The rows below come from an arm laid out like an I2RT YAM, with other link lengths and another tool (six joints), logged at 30 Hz.
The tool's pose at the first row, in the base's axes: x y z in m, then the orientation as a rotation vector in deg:
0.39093, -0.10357, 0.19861, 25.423, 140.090, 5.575
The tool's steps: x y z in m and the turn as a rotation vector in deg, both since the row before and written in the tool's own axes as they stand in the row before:
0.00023, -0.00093, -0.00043, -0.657, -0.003, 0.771
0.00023, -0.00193, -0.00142, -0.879, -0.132, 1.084
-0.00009, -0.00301, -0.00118, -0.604, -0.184, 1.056
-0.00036, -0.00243, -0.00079, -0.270, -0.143, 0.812
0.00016, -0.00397, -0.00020, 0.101, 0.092, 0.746
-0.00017, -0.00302, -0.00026, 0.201, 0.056, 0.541
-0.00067, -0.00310, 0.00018, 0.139, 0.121, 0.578
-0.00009, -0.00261, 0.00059, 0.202, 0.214, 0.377
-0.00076, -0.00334, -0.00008, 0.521, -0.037, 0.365
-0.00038, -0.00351, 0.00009, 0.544, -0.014, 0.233
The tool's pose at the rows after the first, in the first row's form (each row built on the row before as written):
0.39023, -0.10435, 0.19865, 26.078, 139.830, 6.700
0.38862, -0.10603, 0.19926, 27.009, 139.332, 8.193
0.38706, -0.10884, 0.19958, 28.021, 138.823, 9.324
0.38608, -0.11122, 0.19983, 28.884, 138.460, 9.957
0.38460, -0.11480, 0.19891, 29.840, 138.408, 10.184
0.38358, -0.11762, 0.19844, 30.591, 138.383, 10.192
0.38314, -0.12072, 0.19788, 31.361, 138.397, 10.310
0.38268, -0.12312, 0.19679, 31.919, 138.559, 10.296
0.38201, -0.12646, 0.19640, 32.597, 138.547, 9.814
0.38108, -0.12978, 0.19564, 33.125, 138.591, 9.255

